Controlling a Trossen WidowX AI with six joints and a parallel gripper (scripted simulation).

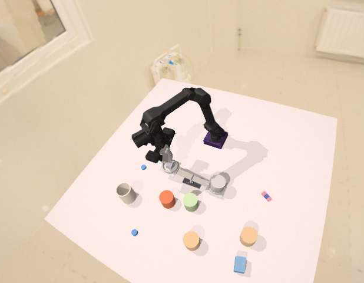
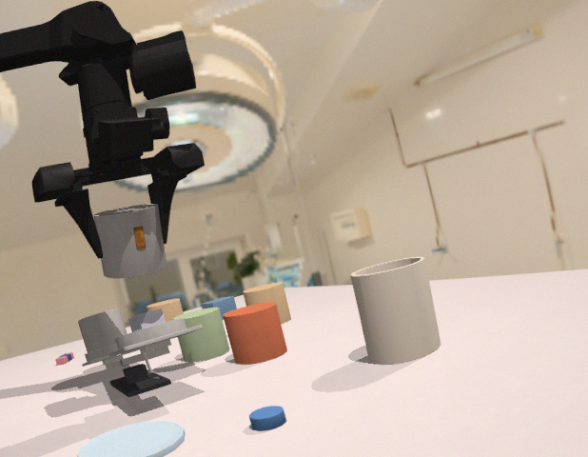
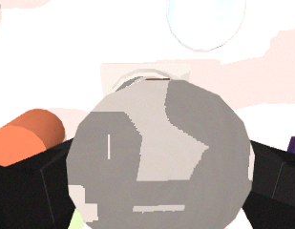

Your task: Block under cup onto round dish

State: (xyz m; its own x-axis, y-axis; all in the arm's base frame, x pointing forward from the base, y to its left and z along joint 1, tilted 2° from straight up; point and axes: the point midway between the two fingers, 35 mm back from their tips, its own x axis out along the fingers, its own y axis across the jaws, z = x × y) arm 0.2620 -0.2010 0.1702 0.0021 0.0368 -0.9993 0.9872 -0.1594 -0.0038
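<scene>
Now: the grey block 8 cm below my gripper tip and 1 cm to the left of it. Round my gripper tip: green cylinder: 17 cm to the left, 17 cm ahead, 13 cm below; then pale blue round dish: 17 cm below, 9 cm behind, 8 cm to the right; then red cylinder: 16 cm ahead, 13 cm below, 6 cm to the left.
</scene>
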